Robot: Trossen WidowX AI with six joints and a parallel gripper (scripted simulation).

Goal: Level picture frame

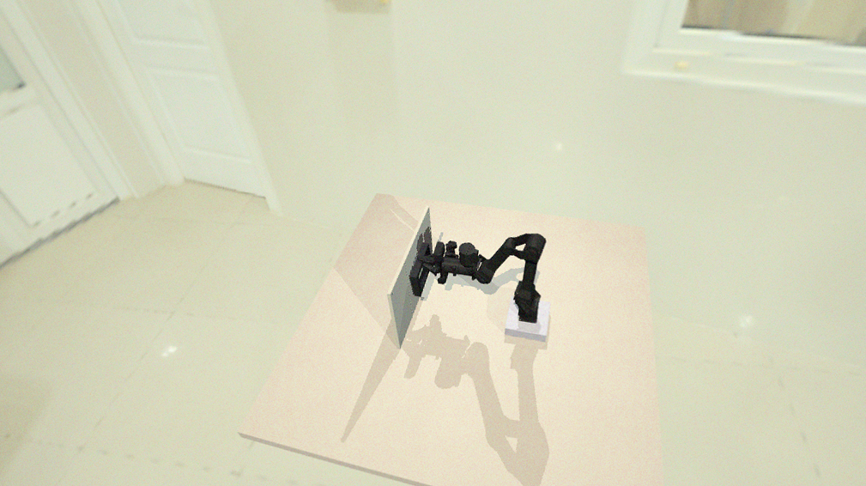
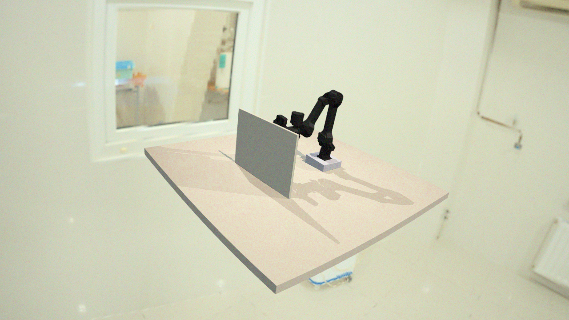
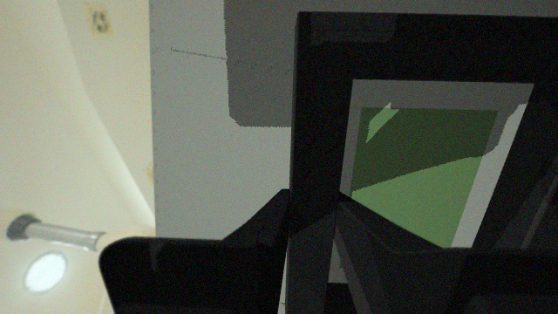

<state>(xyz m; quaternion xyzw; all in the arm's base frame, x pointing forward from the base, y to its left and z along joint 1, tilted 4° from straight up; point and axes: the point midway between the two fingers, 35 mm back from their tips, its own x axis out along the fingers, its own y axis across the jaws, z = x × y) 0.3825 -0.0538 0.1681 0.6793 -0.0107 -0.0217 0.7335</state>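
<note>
Now: gripper tip 50 mm above the picture frame. From my gripper tip the other things lie so: wall panel: 20 mm ahead, 20 mm to the left, 60 mm below.
</note>
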